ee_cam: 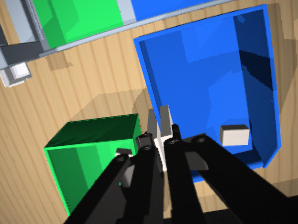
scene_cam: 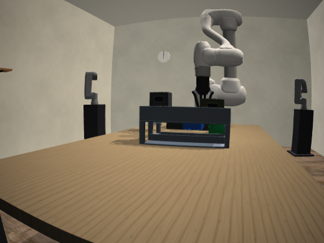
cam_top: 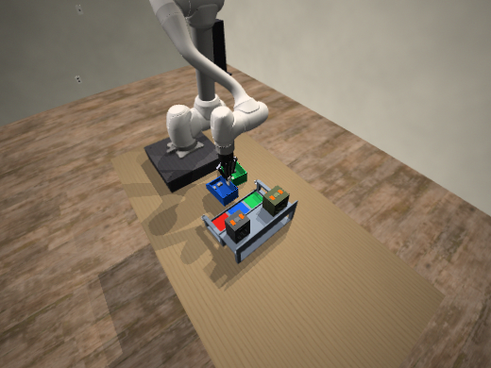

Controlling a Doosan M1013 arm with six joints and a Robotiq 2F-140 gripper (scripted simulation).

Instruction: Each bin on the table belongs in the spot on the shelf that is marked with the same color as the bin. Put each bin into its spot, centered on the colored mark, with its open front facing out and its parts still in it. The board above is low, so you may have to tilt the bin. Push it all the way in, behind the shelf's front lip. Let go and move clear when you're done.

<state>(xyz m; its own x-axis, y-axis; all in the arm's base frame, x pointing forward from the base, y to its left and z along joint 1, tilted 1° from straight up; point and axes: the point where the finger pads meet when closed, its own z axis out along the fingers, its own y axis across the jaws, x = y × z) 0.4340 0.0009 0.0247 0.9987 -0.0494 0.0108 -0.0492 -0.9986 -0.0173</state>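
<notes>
Right now my hand is 1 cm past the blue bin, 5 cm to the left of it and 4 cm above it. From my hand the other things lie so: olive box: 29 cm ahead, 5 cm to the left, 4 cm above; black box: 27 cm ahead, 18 cm to the right, 5 cm above; green bin: 9 cm behind, 10 cm to the left, 7 cm below.
</notes>
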